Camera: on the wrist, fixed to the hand. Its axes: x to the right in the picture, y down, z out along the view.
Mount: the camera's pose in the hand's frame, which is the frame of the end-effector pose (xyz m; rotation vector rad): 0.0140 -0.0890 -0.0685 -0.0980 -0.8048 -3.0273
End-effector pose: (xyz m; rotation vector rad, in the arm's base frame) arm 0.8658 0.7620 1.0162 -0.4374 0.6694 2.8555
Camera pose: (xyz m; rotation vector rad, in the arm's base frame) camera 0.8901 0.8107 0.9170 0.0520 -0.3899 -0.0737
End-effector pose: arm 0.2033 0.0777 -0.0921 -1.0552 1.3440 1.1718
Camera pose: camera 0.2799 -0.0027 -0.1141 -1.0002 -1.3141 -0.8352
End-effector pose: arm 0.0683 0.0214 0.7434 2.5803 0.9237 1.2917
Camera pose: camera -0.0191 0.0900 0.7648 -0.4400 1.9089 -0.6272
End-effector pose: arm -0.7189 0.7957 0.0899 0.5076 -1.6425 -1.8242
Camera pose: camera -0.7014 0.7382 -0.0060 -0.8830 -0.2659 0.7942
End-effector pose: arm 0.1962 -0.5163 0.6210 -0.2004 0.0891 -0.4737
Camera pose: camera 0.1601 -0.6119 0.5724 0.3697 0.9329 2.5170
